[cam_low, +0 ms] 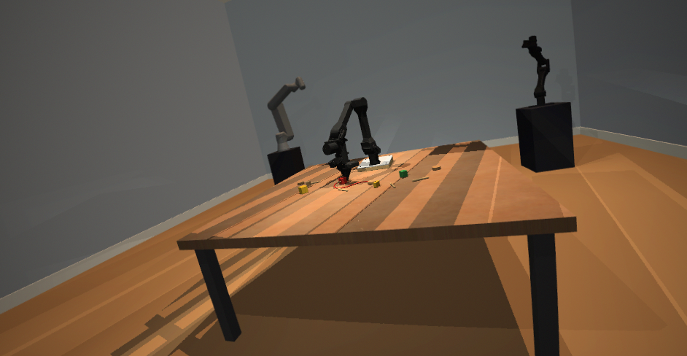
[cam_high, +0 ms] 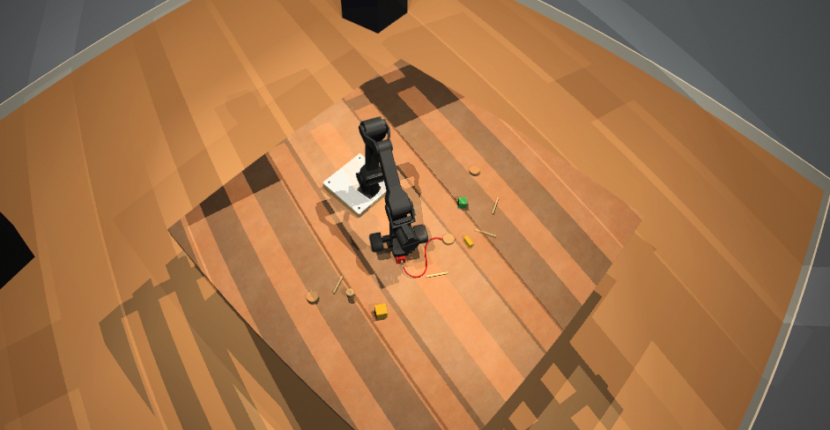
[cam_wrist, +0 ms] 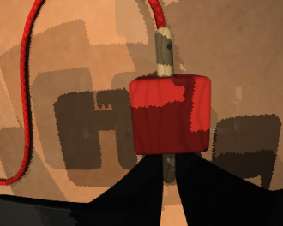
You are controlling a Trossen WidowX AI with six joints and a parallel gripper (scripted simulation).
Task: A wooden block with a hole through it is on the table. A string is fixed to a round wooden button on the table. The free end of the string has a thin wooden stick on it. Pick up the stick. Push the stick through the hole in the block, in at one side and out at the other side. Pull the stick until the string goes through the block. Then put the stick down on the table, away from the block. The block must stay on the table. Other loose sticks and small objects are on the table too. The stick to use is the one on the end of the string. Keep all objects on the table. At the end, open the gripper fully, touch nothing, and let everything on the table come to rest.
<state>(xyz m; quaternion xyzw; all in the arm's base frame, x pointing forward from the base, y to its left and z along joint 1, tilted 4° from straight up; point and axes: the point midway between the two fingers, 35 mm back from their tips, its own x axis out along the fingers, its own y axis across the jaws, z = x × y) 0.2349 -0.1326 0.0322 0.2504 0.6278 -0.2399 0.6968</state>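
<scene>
Right now my gripper tip is 2 cm short of the red block, 2 cm to the left of it and 1 cm below it. Round my gripper tip: thin wooden stick (3 cm ahead, 3 cm to the right, 1 cm above); then green cube (6 cm ahead, 30 cm to the left); then round wooden button (11 cm ahead, 14 cm to the left).
</scene>
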